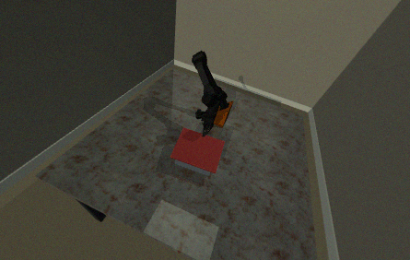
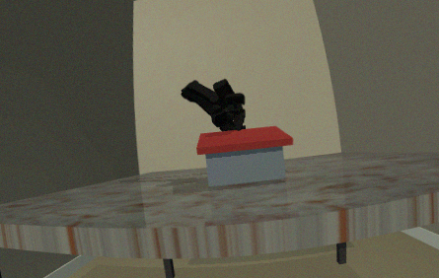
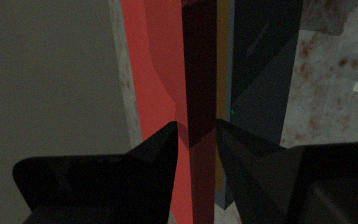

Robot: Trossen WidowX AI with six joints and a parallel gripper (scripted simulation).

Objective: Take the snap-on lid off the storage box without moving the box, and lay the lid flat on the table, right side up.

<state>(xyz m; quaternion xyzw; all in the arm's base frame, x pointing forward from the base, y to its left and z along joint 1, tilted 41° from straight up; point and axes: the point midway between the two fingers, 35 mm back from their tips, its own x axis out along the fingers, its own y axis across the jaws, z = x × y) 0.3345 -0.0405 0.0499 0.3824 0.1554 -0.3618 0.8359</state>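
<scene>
Right now the red lid is 8 cm ahead of my gripper tip and 2 cm below it. From my gripper tip the other things lie so: grey-blue storage box: 8 cm below, 7 cm ahead.
</scene>
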